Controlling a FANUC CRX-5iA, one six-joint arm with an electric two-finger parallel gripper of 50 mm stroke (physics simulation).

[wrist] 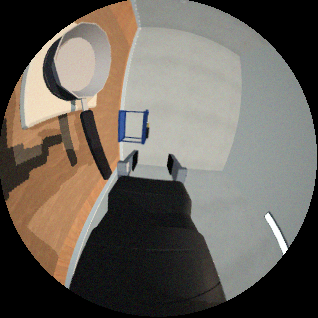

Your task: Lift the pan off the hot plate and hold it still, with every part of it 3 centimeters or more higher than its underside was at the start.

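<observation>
The pan is at the upper left of the wrist view, a light grey bowl with a dark outer side. It sits on the cream hot plate. Its black handle points down and slightly right, toward the gripper. My gripper is open, with nothing between its fingers. It is to the right of the handle's end, apart from it, and the left finger is the nearer one. The pan's underside and much of the hot plate are hidden.
The wooden surface fills the left side, with dark shadows across it. A blue cart-like frame stands past its edge, above the gripper in the view. A white strip shows at the lower right on the grey floor.
</observation>
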